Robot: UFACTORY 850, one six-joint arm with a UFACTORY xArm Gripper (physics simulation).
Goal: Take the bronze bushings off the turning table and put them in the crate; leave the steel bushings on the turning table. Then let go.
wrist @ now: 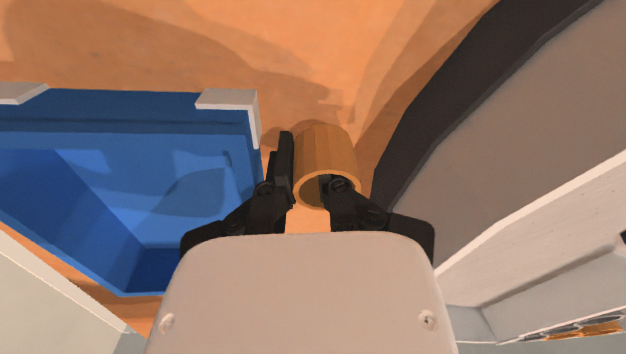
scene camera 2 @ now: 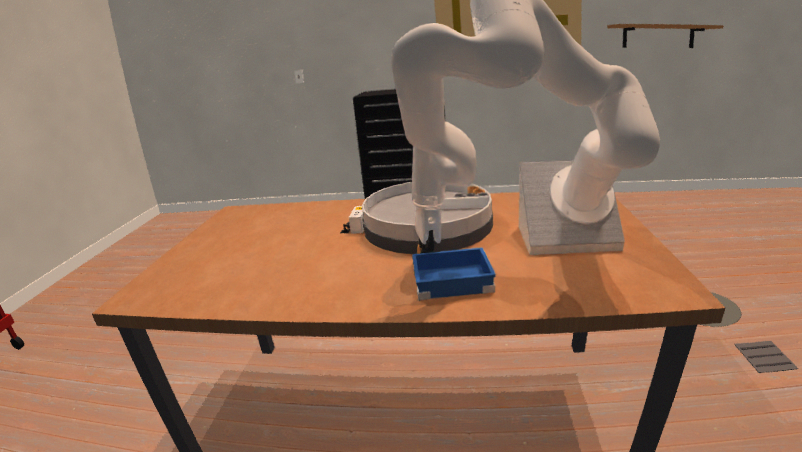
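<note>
My gripper (scene camera 2: 427, 240) (wrist: 306, 145) is shut on the wall of a bronze bushing (wrist: 326, 147), one finger inside its bore and the other outside. The bushing is between the blue crate (scene camera 2: 456, 285) (wrist: 125, 111) and the turning table (scene camera 2: 393, 225) (wrist: 500, 125), close to the crate's rear left corner in the scene view. Its gap to the table top is hard to tell. No bushing shows on the visible part of the crate's floor. Bronze bushings (scene camera 2: 477, 190) (wrist: 607, 328) and steel bushings (wrist: 565, 328) stand together on the turning table's far side, partly cut off in the wrist view.
A light straight bar (scene camera 2: 466, 202) crosses the right part of the turning table. A small white box (scene camera 2: 356, 220) stands at its left side. The arm's sloped grey base block (scene camera 2: 536, 224) is on the right of the wooden table (scene camera 2: 252, 269).
</note>
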